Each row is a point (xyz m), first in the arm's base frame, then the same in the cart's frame.
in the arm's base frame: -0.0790 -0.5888 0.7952
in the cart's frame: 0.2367 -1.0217 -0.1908
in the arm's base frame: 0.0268 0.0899 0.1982
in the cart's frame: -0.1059 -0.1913 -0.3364
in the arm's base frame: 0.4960 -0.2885 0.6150
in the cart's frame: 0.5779 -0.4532 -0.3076
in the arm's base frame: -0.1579 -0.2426 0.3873
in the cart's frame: -0.0966 -0.6156 -0.3188
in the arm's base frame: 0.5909 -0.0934 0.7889
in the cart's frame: 0.6807 -0.3249 -0.0833
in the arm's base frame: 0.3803 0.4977 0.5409
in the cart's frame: 0.2346 0.1542 0.0800
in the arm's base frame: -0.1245 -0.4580 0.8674
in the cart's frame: 0.1925 -0.9664 -0.0517
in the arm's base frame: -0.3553 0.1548 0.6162
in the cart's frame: -0.2784 -0.4776 0.1253
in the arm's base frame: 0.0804 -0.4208 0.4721
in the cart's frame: 0.1935 -0.6863 -0.3998
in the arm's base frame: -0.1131 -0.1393 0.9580
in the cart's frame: 0.1546 -0.7428 0.1902
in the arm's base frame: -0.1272 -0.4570 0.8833
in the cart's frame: 0.1965 -0.9732 -0.0376
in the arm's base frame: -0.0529 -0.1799 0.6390
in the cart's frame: 0.0834 -0.6201 -0.1046
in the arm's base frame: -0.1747 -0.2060 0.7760
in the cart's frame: 0.0426 -0.7503 0.0206
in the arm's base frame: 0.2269 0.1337 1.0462
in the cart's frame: 0.4126 -0.4087 0.3306
